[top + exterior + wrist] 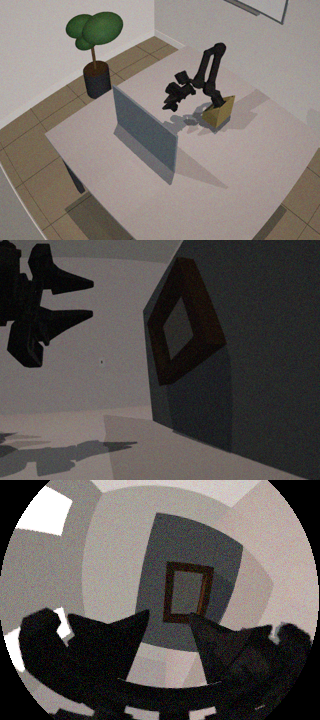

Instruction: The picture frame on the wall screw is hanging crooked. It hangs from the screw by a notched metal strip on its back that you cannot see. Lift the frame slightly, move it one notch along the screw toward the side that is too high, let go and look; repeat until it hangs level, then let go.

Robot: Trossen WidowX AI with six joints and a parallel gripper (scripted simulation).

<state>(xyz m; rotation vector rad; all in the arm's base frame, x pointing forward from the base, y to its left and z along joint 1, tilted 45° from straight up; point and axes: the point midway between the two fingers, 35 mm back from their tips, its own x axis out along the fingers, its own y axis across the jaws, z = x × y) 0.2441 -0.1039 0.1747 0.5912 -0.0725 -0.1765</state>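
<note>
The brown wooden picture frame is 12 cm ahead of my gripper tip, 5 cm below it and 3 cm to the right of it. The rest, counted from my gripper tip: dark grey wall panel: 13 cm ahead, 6 cm below, 2 cm to the right.
</note>
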